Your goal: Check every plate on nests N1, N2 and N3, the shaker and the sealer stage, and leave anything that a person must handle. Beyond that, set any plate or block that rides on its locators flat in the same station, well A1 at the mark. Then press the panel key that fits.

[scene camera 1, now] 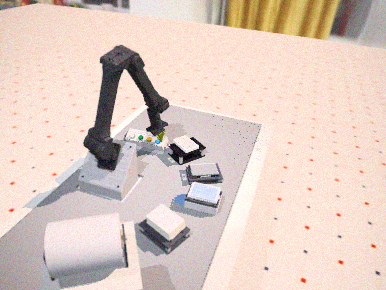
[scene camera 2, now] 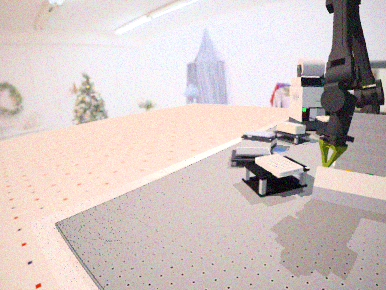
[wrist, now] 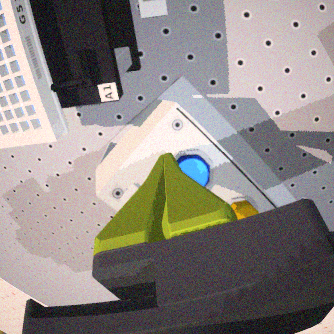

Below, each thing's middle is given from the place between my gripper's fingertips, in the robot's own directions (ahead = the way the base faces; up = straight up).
Scene:
Now: the lidded plate (scene camera 1: 162, 219) 210 mm ahead of my hand and 520 mm to the right of it.

